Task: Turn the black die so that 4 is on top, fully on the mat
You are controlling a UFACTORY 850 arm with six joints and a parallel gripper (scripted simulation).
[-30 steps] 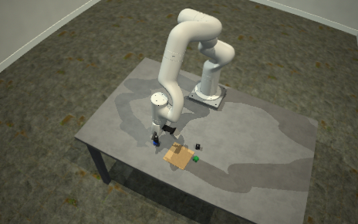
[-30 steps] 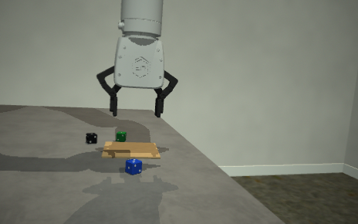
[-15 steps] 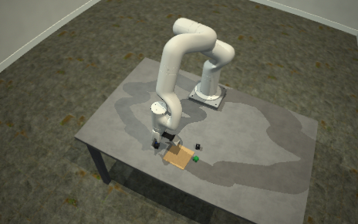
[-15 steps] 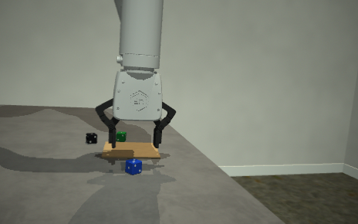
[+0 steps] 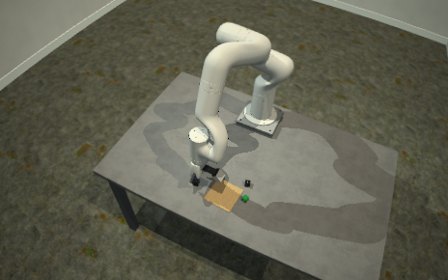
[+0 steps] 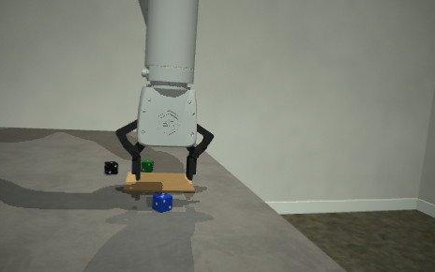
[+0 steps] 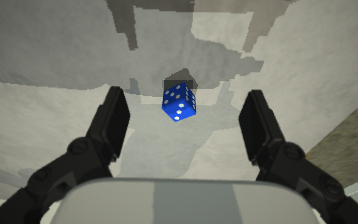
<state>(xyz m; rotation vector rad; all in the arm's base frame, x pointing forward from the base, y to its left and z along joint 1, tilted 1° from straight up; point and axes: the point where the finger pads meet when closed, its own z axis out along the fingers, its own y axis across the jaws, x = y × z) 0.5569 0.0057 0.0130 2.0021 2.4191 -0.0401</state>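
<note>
Now: the blue die 3 cm to the right of my hand and 4 cm below it. Round my hand: green die (6 cm behind, 23 cm to the left, 4 cm below); then black die (13 cm behind, 19 cm to the left, 4 cm below); then tan mat (2 cm behind, 13 cm to the left, 5 cm below).
</note>
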